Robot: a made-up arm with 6 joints. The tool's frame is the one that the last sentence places.
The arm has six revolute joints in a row. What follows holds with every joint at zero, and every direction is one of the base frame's. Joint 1 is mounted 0.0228 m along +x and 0.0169 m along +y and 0.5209 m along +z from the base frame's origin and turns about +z. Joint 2 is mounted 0.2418 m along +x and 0.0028 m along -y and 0.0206 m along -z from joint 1 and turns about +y. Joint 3 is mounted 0.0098 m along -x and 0.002 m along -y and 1.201 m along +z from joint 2 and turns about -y. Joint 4 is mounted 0.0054 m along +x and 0.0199 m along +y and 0.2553 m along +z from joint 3 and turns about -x. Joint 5 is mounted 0.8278 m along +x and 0.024 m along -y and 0.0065 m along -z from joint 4 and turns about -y. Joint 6 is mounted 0.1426 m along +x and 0.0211 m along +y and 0.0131 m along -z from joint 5 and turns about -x. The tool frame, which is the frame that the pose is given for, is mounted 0.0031 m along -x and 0.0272 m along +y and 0.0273 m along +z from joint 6; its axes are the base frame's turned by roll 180, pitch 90 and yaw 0 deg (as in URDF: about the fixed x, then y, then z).
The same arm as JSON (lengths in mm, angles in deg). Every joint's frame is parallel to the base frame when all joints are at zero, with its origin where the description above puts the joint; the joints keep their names.
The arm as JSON. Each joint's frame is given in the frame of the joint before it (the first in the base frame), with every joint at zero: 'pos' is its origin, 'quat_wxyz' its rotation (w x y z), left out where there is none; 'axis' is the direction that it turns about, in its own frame. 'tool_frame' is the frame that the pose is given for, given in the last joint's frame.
{
  "length_unit": "mm",
  "angle_unit": "deg",
  "joints": [
    {
      "joint": "joint 1",
      "pos": [
        22.8,
        16.9,
        520.9
      ],
      "axis": [
        0.0,
        0.0,
        1.0
      ]
    },
    {
      "joint": "joint 2",
      "pos": [
        241.8,
        -2.8,
        -20.6
      ],
      "axis": [
        0.0,
        1.0,
        0.0
      ]
    },
    {
      "joint": "joint 3",
      "pos": [
        -9.8,
        -2.0,
        1201.0
      ],
      "axis": [
        0.0,
        -1.0,
        0.0
      ]
    },
    {
      "joint": "joint 4",
      "pos": [
        5.4,
        19.9,
        255.3
      ],
      "axis": [
        -1.0,
        0.0,
        0.0
      ]
    },
    {
      "joint": "joint 5",
      "pos": [
        827.8,
        -24.0,
        -6.5
      ],
      "axis": [
        0.0,
        -1.0,
        0.0
      ]
    },
    {
      "joint": "joint 6",
      "pos": [
        142.6,
        21.1,
        -13.1
      ],
      "axis": [
        -1.0,
        0.0,
        0.0
      ]
    }
  ],
  "tool_frame": {
    "pos": [
      -3.1,
      27.2,
      27.3
    ],
    "quat_wxyz": [
      0.0,
      0.707107,
      0.0,
      -0.707107
    ]
  }
}

